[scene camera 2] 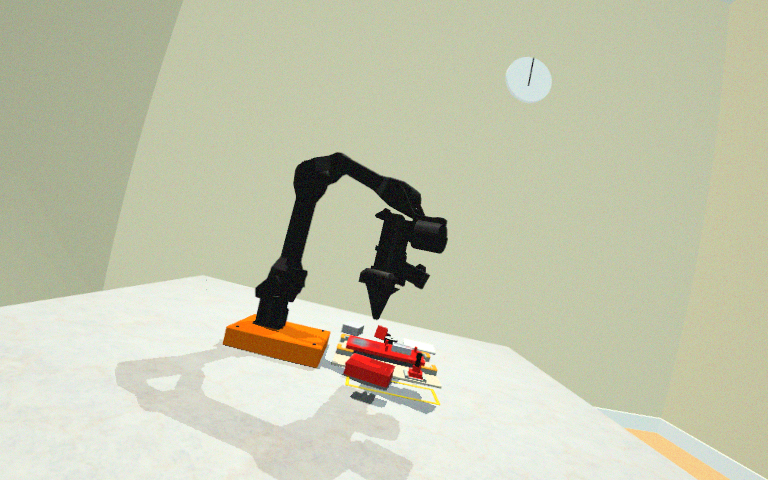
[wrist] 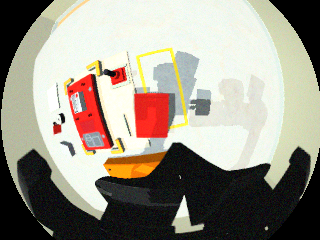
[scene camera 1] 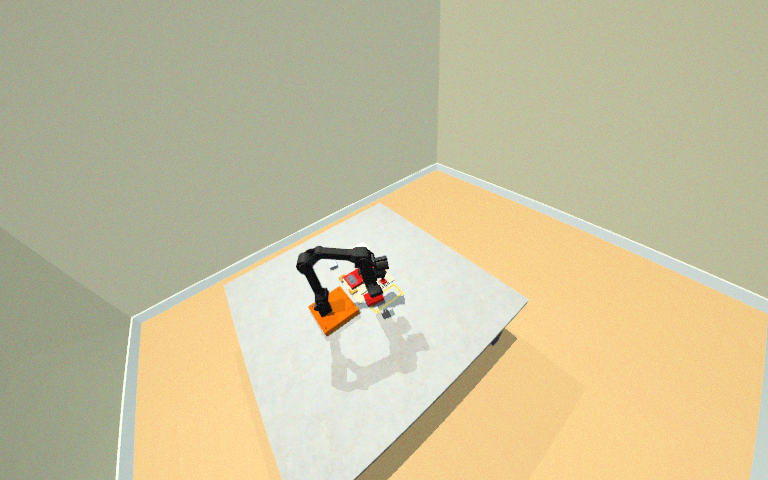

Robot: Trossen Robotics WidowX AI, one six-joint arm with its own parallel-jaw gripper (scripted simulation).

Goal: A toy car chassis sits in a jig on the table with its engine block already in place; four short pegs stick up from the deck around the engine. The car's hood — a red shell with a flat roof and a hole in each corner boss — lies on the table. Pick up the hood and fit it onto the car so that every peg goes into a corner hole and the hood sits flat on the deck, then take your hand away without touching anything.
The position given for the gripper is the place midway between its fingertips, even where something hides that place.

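You'd find a red hood (scene camera 2: 373, 371) here, and the wrist view shows that hood too (wrist: 151, 109). As for the gripper (scene camera 2: 375, 319), it's shut and holds nothing, and the wrist view gives you the gripper (wrist: 176, 145) as well.
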